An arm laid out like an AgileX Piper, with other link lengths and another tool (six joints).
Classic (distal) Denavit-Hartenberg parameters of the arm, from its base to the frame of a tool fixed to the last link. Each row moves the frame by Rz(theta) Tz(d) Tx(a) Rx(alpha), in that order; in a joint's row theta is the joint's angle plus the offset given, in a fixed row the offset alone. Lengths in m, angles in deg.
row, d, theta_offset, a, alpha
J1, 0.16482, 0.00, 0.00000, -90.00
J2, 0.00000, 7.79, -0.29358, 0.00
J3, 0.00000, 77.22, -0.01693, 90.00
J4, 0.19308, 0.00, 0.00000, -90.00
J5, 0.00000, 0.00, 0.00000, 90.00
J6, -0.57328, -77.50, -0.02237, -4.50
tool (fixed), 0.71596, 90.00, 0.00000, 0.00
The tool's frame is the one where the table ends.
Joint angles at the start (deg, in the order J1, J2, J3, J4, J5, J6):
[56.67, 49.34, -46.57, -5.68, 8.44, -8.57]
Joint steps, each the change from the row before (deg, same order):
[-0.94, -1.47, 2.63, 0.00, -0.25, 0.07]
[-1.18, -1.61, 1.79, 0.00, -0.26, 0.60]
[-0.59, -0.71, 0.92, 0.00, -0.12, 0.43]
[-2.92, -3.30, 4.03, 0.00, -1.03, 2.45]
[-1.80, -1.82, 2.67, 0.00, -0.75, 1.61]
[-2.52, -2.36, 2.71, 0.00, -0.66, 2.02]
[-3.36, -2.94, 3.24, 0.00, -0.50, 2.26]
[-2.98, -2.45, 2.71, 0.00, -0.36, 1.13]
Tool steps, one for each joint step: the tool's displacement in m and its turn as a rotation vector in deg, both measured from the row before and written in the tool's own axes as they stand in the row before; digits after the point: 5 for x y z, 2 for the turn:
[0.01129, -0.00226, -0.00465, 0.87, 0.94, 0.23]
[0.00616, -0.00242, -0.00502, 1.09, -0.05, 0.83]
[0.00342, -0.00107, -0.00210, 0.53, 0.10, 0.54]
[0.01342, -0.00442, -0.00901, 2.57, -0.32, 3.00]
[0.00948, -0.00275, -0.00438, 1.57, 0.03, 1.94]
[0.00883, -0.00392, -0.00555, 2.22, -0.49, 2.49]
[0.01119, -0.00553, -0.00651, 3.03, -0.57, 2.88]
[0.00985, -0.00571, -0.00484, 2.76, -0.52, 1.68]

